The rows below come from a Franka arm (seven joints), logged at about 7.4 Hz.
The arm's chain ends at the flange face. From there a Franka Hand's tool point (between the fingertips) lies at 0.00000 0.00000 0.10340 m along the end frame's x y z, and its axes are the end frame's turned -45 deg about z.
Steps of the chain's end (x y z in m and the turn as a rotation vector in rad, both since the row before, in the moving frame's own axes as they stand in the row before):
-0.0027, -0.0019, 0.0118, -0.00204, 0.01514, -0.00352
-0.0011, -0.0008, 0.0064, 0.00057, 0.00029, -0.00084
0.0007, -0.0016, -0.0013, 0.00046, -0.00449, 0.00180
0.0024, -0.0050, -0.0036, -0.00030, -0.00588, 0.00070
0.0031, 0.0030, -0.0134, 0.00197, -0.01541, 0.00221
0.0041, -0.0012, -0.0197, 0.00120, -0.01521, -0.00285
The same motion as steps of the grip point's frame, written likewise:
0.0004, -0.0020, 0.0118, -0.01215, 0.00926, -0.00352
-0.0001, -0.0014, 0.0064, 0.00020, 0.00061, -0.00084
0.0013, -0.0010, -0.0013, 0.00350, -0.00285, 0.00180
0.0048, -0.0022, -0.0036, 0.00395, -0.00437, 0.00070
-0.0009, 0.0030, -0.0134, 0.01229, -0.00950, 0.00221
0.0027, 0.0009, -0.0197, 0.01160, -0.00991, -0.00285

